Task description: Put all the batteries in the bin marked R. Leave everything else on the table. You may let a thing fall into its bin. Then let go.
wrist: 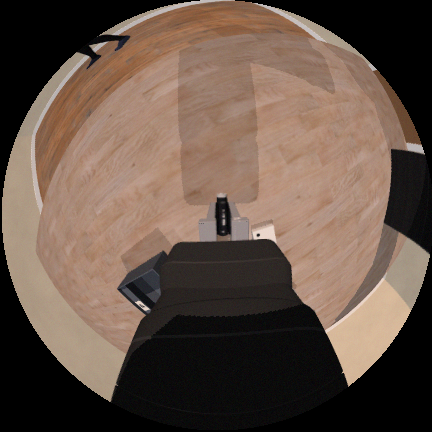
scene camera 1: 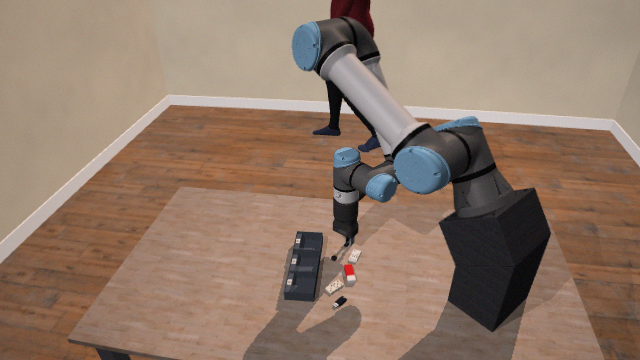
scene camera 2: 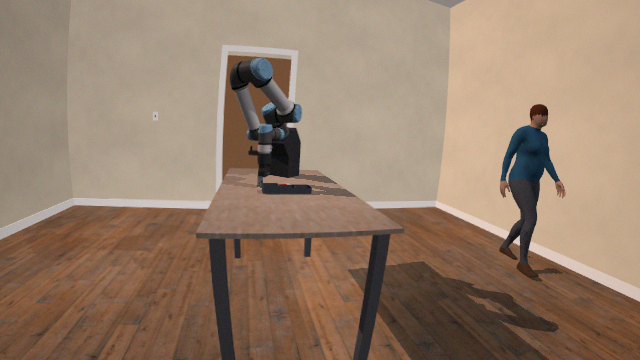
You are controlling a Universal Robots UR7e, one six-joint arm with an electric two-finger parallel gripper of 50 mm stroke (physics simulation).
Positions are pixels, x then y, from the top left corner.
Labels:
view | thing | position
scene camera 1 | my gripper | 349,242
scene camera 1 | dark three-compartment bin tray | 301,282

